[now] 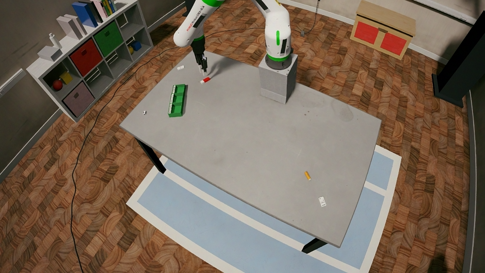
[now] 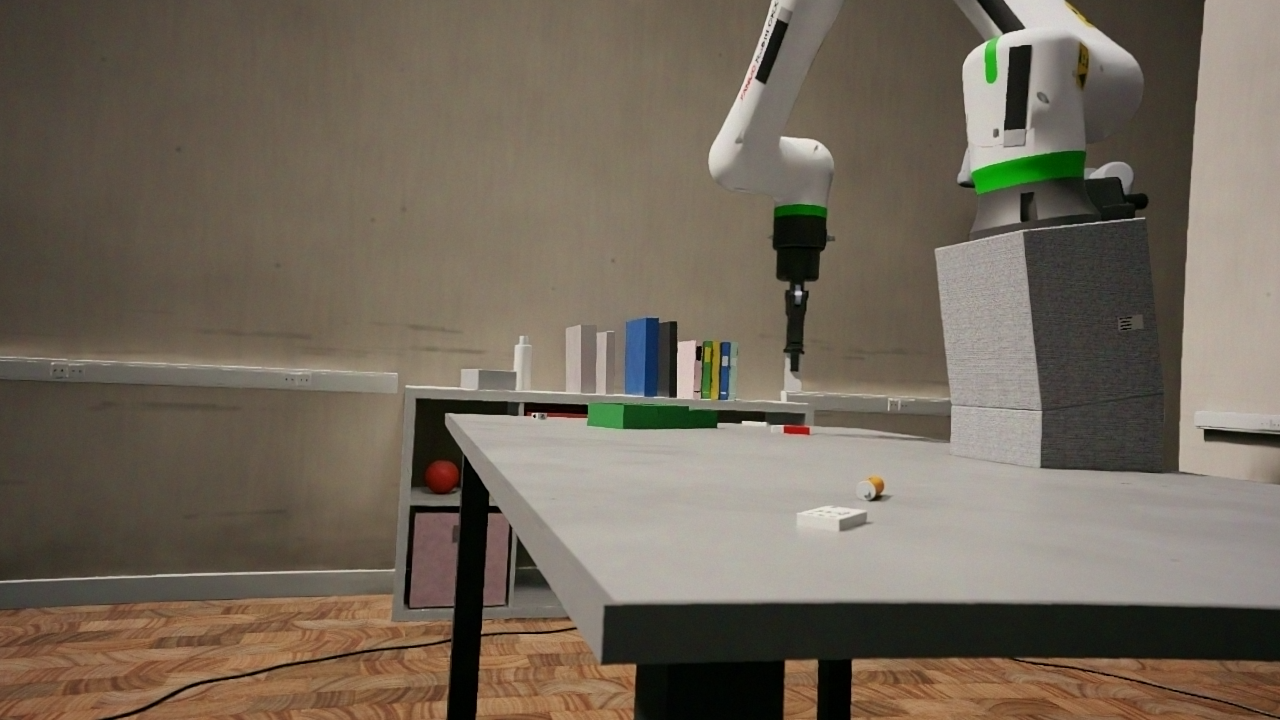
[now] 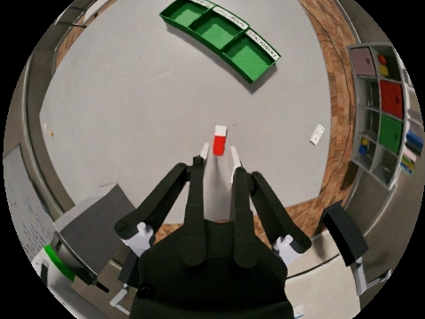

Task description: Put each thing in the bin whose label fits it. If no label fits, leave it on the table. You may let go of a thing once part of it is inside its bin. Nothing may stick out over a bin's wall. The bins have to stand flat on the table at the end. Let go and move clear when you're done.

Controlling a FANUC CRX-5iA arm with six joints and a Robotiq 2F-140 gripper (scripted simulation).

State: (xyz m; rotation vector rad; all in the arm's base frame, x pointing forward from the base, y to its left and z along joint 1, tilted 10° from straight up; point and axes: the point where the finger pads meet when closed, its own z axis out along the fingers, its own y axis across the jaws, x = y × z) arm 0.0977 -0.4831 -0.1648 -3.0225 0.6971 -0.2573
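The red piece lies 1 cm ahead of my hand and 10 cm below it. From my hand the other things lie so: orange cylinder 39 cm ahead, 84 cm to the left, 10 cm below.
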